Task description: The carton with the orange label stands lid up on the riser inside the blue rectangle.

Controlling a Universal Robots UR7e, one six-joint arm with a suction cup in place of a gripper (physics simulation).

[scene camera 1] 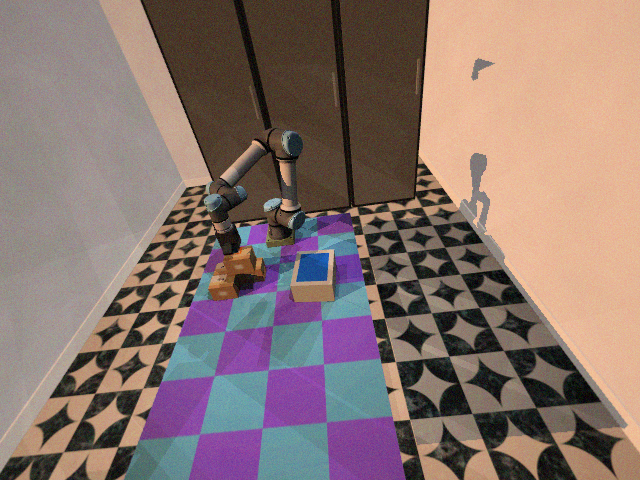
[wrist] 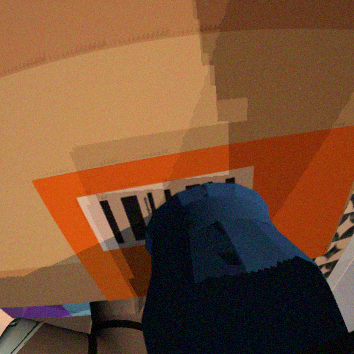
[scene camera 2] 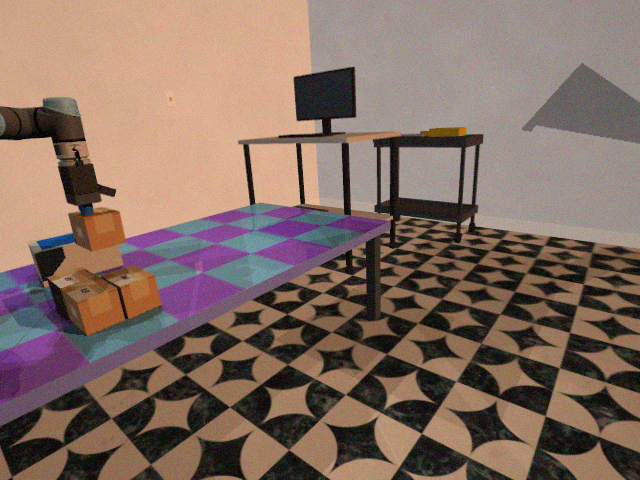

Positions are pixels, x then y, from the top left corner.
riser: scene camera 1 314,276; scene camera 2 53,255; not seen in the wrist view (out of frame)
